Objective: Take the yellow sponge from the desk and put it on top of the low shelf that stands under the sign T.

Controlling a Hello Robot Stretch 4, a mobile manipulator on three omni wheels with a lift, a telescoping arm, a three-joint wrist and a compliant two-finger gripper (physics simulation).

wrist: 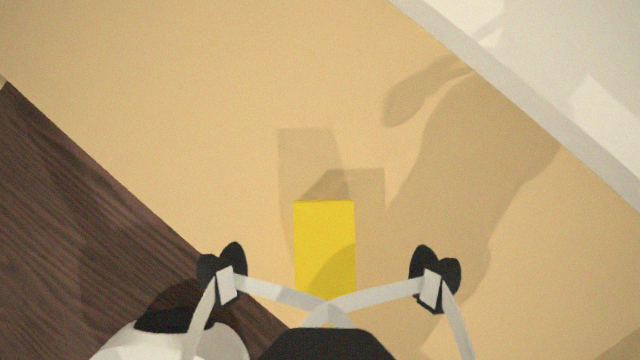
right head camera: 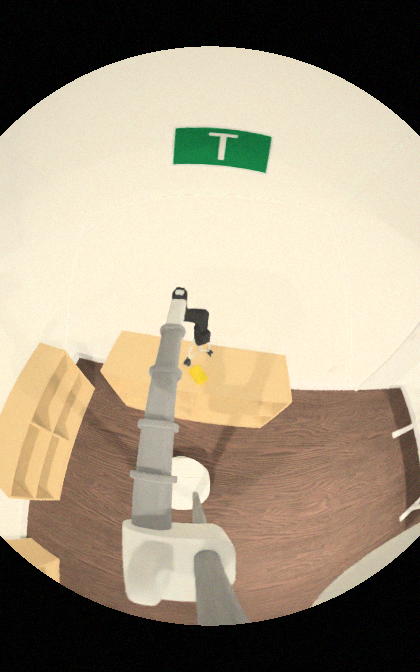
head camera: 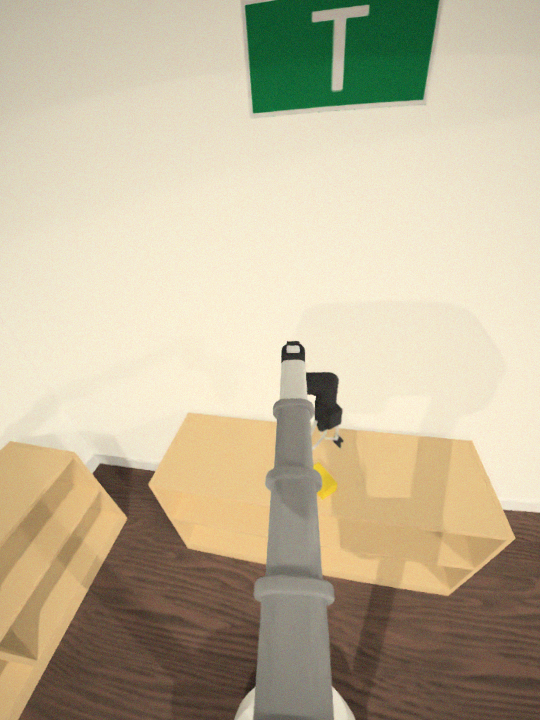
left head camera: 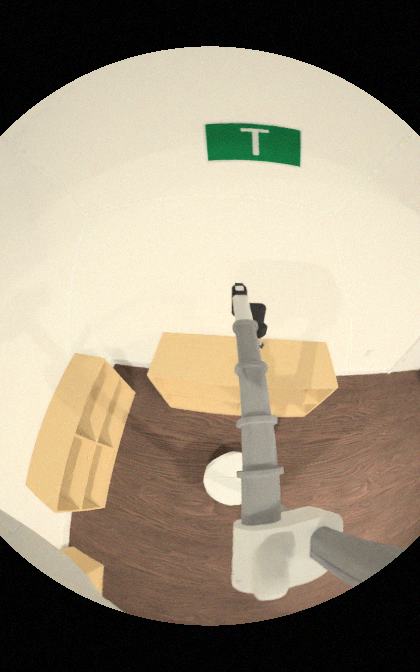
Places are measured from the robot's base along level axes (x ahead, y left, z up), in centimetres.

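Pixels of known places: gripper, between the fingertips: (wrist: pixel 327 265) (head camera: pixel 321 454).
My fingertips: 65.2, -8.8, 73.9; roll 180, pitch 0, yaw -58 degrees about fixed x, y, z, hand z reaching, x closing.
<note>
For each thing: its top centre in the pictures, then the offset to it from my fingertips, as dx, dy, dz. "spot": a spot on its surface instead. Level surfaces: height alone.
- yellow sponge, centre of its top: (wrist: pixel 324 251) (head camera: pixel 320 476) -1.2, -0.3, -11.1
- low shelf, height of its surface: dz -15.6
- green sign T, a spot on its surface: (head camera: pixel 340 58) spot: +30.3, -2.7, +97.3
The yellow sponge (head camera: pixel 326 482) (right head camera: pixel 198 374) (wrist: pixel 325 240) rests on top of the low shelf (head camera: pixel 220 459) (left head camera: pixel 200 355) (right head camera: pixel 250 370) (wrist: pixel 175 100), which stands against the wall under the green sign T (head camera: pixel 340 58) (left head camera: pixel 255 144) (right head camera: pixel 222 149). The arm hides part of the sponge in the head view and all of it in the left head view. My gripper (right head camera: pixel 198 357) (wrist: pixel 327 265) is open and stands above the sponge, apart from it. In the wrist view, its fingertips are wide apart, one to each side of the sponge.
A second low shelf (head camera: pixel 34 482) (left head camera: pixel 60 425) (right head camera: pixel 30 400) stands to the left, beside the wall. The corner of another wooden piece (left head camera: pixel 87 565) (right head camera: pixel 37 555) shows at the lower left. My telescoping arm (head camera: pixel 293 535) (left head camera: pixel 257 445) (right head camera: pixel 157 445) reaches over the front of the sign T shelf.
</note>
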